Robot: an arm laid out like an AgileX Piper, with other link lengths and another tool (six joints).
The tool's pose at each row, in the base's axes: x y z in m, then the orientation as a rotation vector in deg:
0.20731 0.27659 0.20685 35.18 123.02 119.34
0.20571 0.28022 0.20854 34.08 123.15 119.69
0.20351 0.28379 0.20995 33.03 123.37 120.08
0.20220 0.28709 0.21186 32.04 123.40 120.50
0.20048 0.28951 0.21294 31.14 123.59 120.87
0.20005 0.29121 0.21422 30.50 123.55 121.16
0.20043 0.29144 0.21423 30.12 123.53 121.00
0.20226 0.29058 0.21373 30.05 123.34 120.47
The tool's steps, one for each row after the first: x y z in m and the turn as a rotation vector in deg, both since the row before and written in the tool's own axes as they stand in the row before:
0.00306 0.00126 0.00276 -0.11 0.62 -0.44
0.00350 0.00087 0.00256 -0.07 0.67 -0.35
0.00265 0.00157 0.00260 -0.18 0.58 -0.36
0.00256 0.00069 0.00171 -0.07 0.61 -0.27
0.00116 0.00116 0.00143 -0.16 0.36 -0.24
-0.00029 0.00008 0.00033 0.02 0.02 -0.30
-0.00206 -0.00014 -0.00026 0.07 -0.38 -0.37

